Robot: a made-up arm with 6 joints. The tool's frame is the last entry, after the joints. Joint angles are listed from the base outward.
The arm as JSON. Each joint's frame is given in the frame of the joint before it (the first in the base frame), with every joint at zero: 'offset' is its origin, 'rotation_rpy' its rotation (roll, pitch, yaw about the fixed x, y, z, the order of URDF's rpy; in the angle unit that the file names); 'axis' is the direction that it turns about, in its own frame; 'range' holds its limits. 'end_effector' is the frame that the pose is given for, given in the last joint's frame.
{
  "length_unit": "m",
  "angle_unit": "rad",
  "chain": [
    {
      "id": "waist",
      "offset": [
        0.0,
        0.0,
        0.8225
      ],
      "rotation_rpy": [
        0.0,
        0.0,
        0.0
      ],
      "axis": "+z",
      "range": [
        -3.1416,
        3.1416
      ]
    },
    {
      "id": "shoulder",
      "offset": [
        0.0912,
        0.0,
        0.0
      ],
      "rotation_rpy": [
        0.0,
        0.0,
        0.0
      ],
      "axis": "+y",
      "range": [
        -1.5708,
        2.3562
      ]
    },
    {
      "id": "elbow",
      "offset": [
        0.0,
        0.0,
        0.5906
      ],
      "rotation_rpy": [
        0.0,
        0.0,
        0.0
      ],
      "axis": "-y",
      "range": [
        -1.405,
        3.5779
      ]
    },
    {
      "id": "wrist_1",
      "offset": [
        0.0,
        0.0,
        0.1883
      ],
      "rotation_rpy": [
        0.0,
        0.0,
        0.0
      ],
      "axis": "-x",
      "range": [
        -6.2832,
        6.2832
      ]
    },
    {
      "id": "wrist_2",
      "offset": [
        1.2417,
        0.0,
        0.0
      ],
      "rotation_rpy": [
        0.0,
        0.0,
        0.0
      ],
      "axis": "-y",
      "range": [
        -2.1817,
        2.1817
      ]
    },
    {
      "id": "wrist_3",
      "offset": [
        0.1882,
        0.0,
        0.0
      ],
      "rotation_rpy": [
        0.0,
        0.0,
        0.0
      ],
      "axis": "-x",
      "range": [
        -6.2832,
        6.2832
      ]
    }
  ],
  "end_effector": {
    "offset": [
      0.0,
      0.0,
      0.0
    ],
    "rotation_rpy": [
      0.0,
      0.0,
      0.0
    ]
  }
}
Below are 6 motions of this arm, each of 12 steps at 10 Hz.
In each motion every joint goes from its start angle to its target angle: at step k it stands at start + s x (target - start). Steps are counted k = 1, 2, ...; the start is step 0. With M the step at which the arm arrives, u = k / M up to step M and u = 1 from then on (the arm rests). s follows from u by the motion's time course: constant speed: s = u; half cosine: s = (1 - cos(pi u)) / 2; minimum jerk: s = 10 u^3 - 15 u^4 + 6 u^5.
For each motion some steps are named. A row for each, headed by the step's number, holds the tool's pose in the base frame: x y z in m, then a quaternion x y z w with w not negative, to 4 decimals.
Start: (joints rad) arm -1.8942 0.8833 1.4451 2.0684 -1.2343 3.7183
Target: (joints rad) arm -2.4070 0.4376 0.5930 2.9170 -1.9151 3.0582
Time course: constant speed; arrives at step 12
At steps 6, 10, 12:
6: -0.9152 -1.1899 2.0412 -0.5693 -0.5276 -0.6299 0.0260
10: -1.0507 -1.0300 1.9531 -0.7148 -0.4429 -0.5352 0.0797
12: -1.1022 -0.9424 1.8965 -0.7670 -0.3942 -0.4883 0.1336

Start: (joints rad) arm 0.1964 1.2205 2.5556 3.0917 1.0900 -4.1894
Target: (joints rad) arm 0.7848 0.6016 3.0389 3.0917 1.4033 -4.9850
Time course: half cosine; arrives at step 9
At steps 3, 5, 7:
3: 0.5058 0.1901 2.4220 0.5926 -0.0634 0.2807 0.7524
5: 0.0054 0.0137 2.3943 0.6825 -0.0541 0.4294 0.5890
7: -0.3109 -0.2582 2.2283 0.7320 -0.0168 0.5423 0.4121

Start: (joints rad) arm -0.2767 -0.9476 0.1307 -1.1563 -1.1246 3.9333
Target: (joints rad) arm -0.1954 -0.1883 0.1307 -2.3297 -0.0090 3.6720
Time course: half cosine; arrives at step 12
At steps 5, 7, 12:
5: 0.5704 -0.0169 2.4102 -0.8837 -0.3435 -0.2241 0.2256
7: 0.8641 -0.1232 2.3233 -0.8074 -0.2729 -0.2264 0.4716
12: 1.2549 -0.2471 2.0310 -0.6237 -0.0683 -0.1730 0.7592

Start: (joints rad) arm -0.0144 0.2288 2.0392 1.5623 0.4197 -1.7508
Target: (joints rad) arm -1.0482 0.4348 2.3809 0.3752 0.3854 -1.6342
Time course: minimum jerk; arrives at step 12
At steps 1, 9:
1: -0.2931 0.0824 2.7255 -0.1122 -0.7543 0.1966 0.6163
9: -0.2119 0.3488 2.5991 -0.1855 -0.7250 0.2988 0.5922

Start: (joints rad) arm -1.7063 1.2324 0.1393 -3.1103 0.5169 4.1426
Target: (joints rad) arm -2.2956 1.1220 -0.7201 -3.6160 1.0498 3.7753
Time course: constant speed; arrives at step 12
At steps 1, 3, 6, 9, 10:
1: -0.2362 -1.2706 -0.2227 0.3237 0.6592 -0.2220 0.6414
3: -0.3002 -1.0717 -0.2779 0.4697 0.6141 -0.2158 0.5964
6: -0.3224 -0.7727 -0.3127 0.6650 0.5151 -0.1914 0.5058
9: -0.2653 -0.5004 -0.2915 0.8215 0.3853 -0.1461 0.3942
10: -0.2317 -0.4201 -0.2728 0.8634 0.3368 -0.1260 0.3538

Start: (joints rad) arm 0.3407 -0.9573 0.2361 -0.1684 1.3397 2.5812
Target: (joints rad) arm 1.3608 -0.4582 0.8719 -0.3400 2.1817 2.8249
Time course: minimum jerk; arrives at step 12
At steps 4, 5, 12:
4: -0.2142 -0.1776 2.5149 -0.0976 -0.2680 -0.8703 0.4015
5: -0.1869 -0.2108 2.5248 -0.0255 -0.2332 -0.8570 0.4588
12: 0.0036 -0.2296 2.5328 0.2108 0.0629 -0.6745 0.7048

